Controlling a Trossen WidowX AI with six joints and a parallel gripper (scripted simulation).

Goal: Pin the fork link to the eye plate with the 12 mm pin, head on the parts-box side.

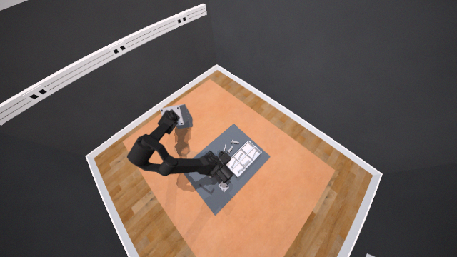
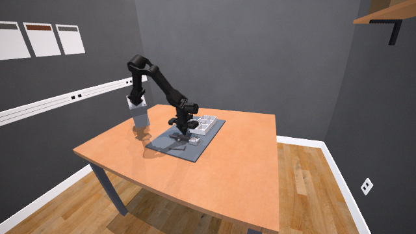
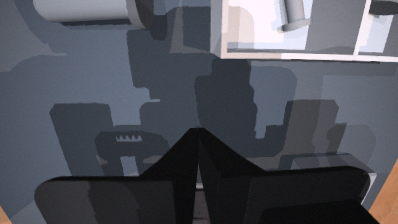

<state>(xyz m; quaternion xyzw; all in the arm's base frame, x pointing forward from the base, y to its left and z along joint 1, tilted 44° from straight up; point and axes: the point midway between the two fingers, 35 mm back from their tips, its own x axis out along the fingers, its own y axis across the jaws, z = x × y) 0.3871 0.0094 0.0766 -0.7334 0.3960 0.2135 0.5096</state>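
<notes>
Right now my hand is 1 cm short of the dark flat bar, 5 cm to the left of it and 3 cm above it. From my hand the other things lie so: dark fork link (3 cm behind, 4 cm to the right, 3 cm below); then grey mat (1 cm ahead, 6 cm to the left, 5 cm below); then thick headed pin (4 cm behind, 8 cm to the left, 3 cm below).
</notes>
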